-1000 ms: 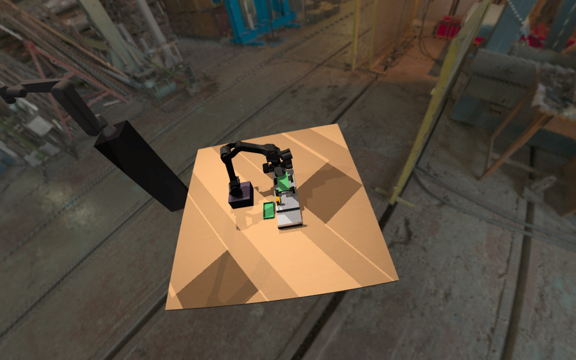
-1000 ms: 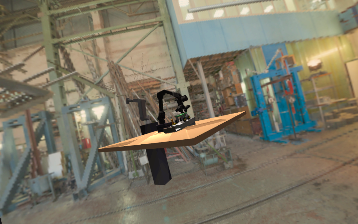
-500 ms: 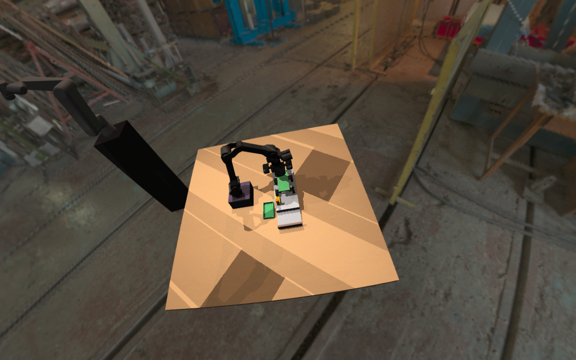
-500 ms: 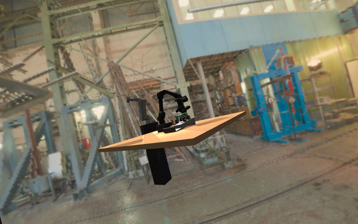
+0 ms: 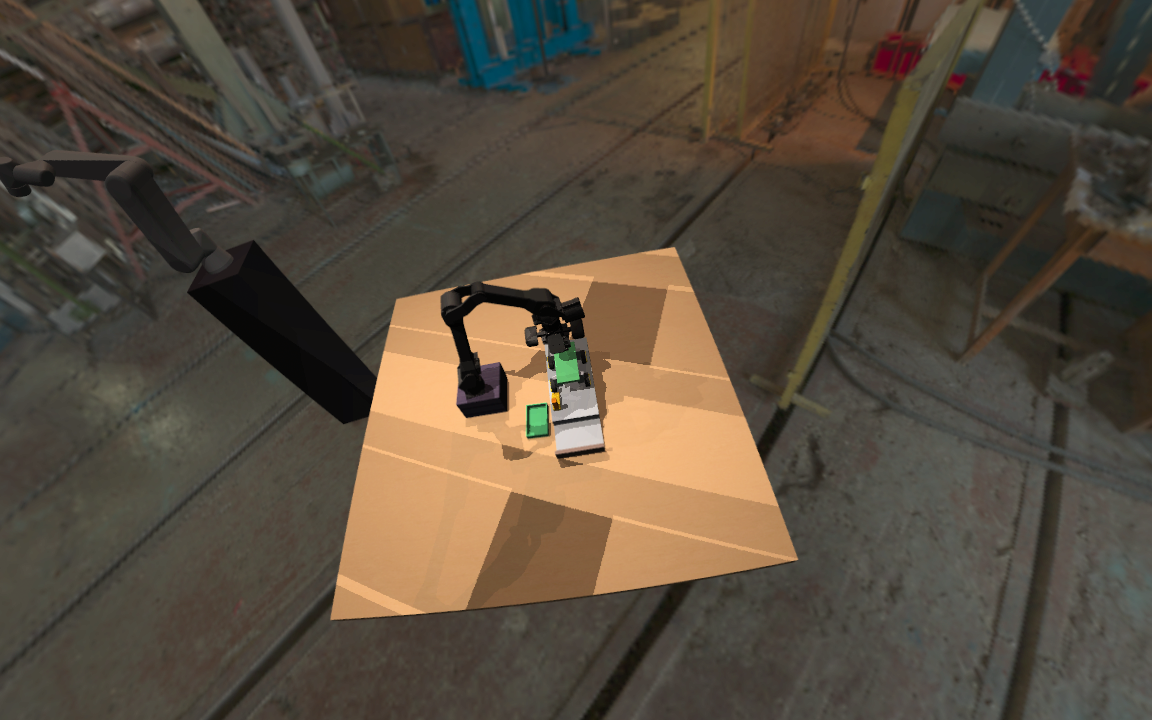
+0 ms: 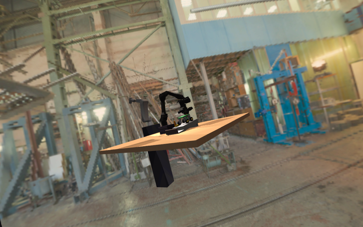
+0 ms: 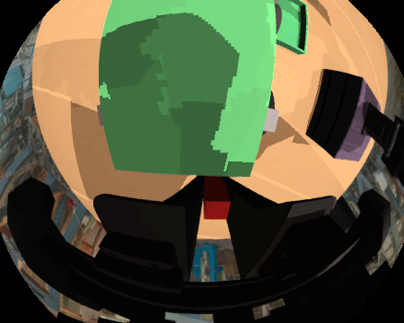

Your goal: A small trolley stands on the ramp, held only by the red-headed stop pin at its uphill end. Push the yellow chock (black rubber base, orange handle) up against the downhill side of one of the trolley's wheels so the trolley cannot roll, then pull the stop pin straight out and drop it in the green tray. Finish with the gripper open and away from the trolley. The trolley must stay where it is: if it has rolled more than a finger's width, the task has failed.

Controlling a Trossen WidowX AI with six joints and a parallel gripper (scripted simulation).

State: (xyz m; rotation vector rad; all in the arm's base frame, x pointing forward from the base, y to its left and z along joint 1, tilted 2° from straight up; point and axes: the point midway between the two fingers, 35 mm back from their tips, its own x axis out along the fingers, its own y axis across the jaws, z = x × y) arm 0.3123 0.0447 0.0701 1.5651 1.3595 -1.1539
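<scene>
My gripper tip is now 60 mm past the yellow chock, 180 mm to the left of it and 50 mm above it. The rest, counted from my gripper tip: red-headed stop pin: right at my gripper tip; brown end stop: 30 mm behind, 360 mm to the right, 100 mm below; trolley: 10 mm ahead, 100 mm to the right, 20 mm below.
</scene>
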